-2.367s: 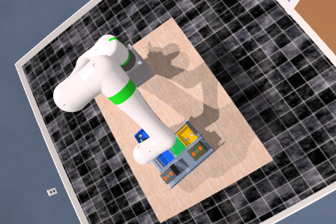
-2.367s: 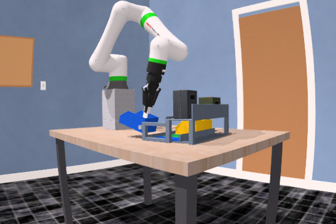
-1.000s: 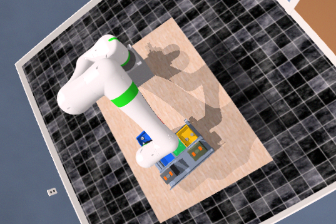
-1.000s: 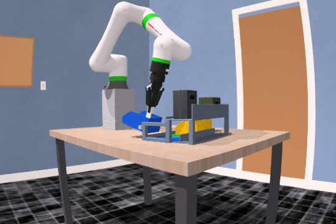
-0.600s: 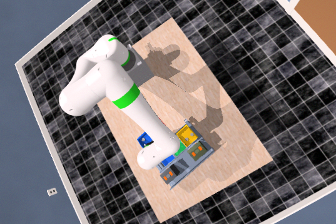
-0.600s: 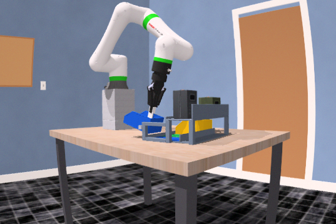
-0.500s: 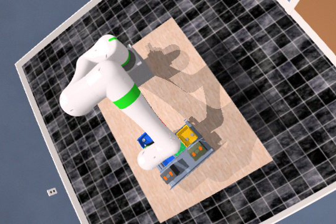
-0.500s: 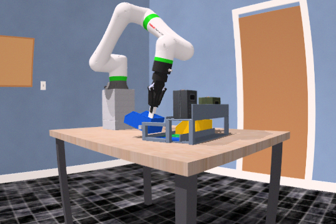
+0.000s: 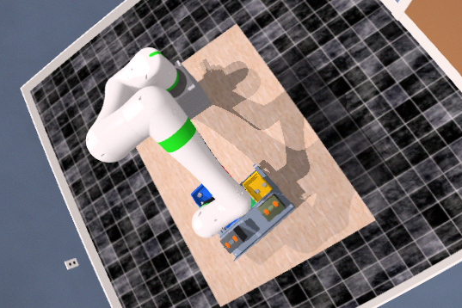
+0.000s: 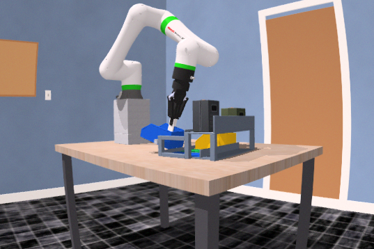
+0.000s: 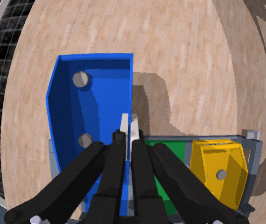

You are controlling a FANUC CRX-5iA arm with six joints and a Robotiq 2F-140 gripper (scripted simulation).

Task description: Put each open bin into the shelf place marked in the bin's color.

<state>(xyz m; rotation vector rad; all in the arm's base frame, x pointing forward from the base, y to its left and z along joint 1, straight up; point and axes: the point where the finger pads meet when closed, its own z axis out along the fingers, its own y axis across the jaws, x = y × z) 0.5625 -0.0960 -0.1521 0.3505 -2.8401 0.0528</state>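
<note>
Now: the blue bin 50 mm to the right of my hand and 40 mm below it. The rest, counted from my hand: yellow bin (70 mm ahead, 200 mm to the left, 80 mm below); then dark box (220 mm ahead, 40 mm above).
</note>
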